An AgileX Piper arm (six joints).
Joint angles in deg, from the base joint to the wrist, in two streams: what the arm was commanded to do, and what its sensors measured. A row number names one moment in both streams.
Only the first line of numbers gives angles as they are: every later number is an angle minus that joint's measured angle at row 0.
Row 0, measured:
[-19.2 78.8 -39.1 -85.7 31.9 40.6]
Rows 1 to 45, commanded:
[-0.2 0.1 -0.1 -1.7 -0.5 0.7]
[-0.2 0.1 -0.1 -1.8 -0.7 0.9]
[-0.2 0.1 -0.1 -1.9 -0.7 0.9]
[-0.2 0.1 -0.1 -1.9 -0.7 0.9]
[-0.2 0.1 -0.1 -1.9 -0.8 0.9]
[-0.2 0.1 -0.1 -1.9 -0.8 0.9]
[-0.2 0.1 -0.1 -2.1 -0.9 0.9]
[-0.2 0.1 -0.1 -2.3 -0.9 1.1]
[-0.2 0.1 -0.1 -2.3 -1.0 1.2]
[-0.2 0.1 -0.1 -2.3 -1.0 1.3]
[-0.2 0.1 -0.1 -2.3 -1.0 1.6]
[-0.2 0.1 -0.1 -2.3 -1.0 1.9]
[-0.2 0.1 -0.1 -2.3 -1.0 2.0]
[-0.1 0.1 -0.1 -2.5 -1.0 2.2]
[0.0 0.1 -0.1 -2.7 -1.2 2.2]
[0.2 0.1 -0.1 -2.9 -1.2 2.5]
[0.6 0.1 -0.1 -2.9 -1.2 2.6]
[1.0 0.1 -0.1 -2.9 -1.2 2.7]
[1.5 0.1 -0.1 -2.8 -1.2 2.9]
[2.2 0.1 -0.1 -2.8 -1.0 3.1]
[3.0 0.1 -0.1 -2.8 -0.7 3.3]
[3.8 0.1 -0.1 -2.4 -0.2 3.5]
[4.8 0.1 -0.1 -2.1 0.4 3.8]
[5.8 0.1 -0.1 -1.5 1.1 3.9]
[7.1 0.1 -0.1 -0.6 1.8 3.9]
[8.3 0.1 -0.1 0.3 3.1 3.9]
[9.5 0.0 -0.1 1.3 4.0 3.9]
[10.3 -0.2 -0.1 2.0 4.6 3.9]
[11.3 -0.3 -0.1 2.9 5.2 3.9]
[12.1 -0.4 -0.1 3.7 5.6 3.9]
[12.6 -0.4 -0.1 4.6 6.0 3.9]
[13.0 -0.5 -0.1 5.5 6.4 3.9]
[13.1 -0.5 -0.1 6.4 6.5 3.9]
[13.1 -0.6 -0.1 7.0 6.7 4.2]
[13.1 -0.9 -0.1 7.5 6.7 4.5]
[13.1 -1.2 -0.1 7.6 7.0 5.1]
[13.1 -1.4 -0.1 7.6 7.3 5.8]
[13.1 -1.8 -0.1 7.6 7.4 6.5]
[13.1 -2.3 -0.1 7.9 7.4 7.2]
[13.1 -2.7 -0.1 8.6 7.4 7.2]
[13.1 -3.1 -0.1 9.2 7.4 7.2]
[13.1 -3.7 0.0 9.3 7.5 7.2]
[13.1 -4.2 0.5 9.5 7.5 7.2]
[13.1 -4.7 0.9 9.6 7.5 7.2]
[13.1 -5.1 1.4 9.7 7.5 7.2]
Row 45, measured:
[12.9 -3.0 0.0 8.9 6.8 6.5]
